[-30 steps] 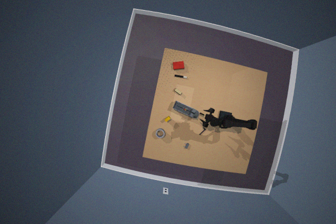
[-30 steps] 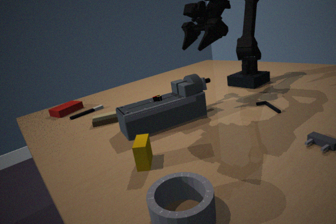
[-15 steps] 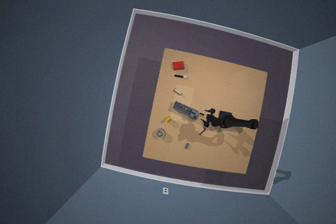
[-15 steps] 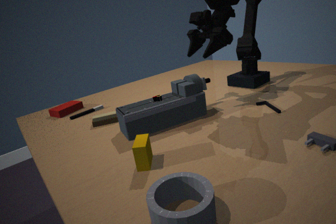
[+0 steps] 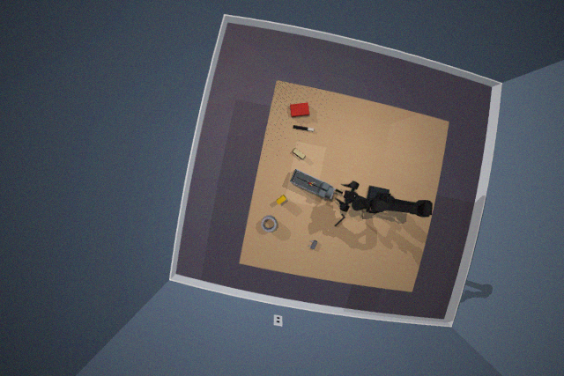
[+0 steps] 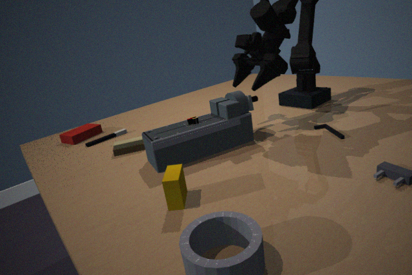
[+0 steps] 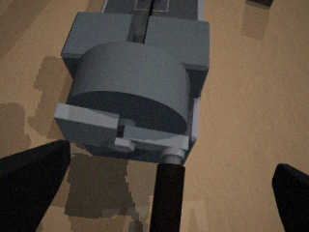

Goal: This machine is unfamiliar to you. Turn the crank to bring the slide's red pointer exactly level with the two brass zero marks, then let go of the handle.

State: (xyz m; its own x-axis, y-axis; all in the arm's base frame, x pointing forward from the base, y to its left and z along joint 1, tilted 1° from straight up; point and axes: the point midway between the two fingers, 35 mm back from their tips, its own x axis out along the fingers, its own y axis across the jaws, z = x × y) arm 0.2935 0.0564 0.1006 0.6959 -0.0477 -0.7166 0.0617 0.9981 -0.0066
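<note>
Now: the black crank handle 20 mm behind my gripper tip and 40 mm below it. From my gripper tip the other things lie so: black hex key (130 mm behind, 170 mm to the left, 120 mm below); red pointer (180 mm ahead, 20 mm to the left, 40 mm below); tan block (300 mm ahead, 140 mm to the right, 110 mm below).
</note>
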